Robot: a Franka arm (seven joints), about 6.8 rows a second.
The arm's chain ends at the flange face. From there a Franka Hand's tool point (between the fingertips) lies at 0.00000 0.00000 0.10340 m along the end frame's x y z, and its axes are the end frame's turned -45 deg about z.
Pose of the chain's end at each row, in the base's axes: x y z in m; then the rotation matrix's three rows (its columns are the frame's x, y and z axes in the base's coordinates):
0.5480, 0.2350, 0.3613; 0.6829, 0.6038, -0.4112; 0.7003, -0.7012, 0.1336; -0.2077, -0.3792, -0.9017
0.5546, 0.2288, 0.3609; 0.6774, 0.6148, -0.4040; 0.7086, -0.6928, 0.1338; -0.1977, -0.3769, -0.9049
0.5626, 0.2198, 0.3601; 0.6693, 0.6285, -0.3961; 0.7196, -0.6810, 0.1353; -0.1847, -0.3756, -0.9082
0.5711, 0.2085, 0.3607; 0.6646, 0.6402, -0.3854; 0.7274, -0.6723, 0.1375; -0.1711, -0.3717, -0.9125
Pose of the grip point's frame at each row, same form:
0.5055, 0.2488, 0.2681; 0.0559, 0.9098, -0.4112; 0.9910, -0.0006, 0.1336; 0.1213, -0.4150, -0.9017
0.5128, 0.2426, 0.2673; 0.0443, 0.9137, -0.4040; 0.9909, 0.0112, 0.1338; 0.1267, -0.4063, -0.9049
0.5216, 0.2338, 0.2662; 0.0288, 0.9177, -0.3961; 0.9904, 0.0273, 0.1353; 0.1350, -0.3962, -0.9082
0.5312, 0.2227, 0.2663; 0.0173, 0.9226, -0.3854; 0.9897, 0.0390, 0.1375; 0.1418, -0.3838, -0.9125

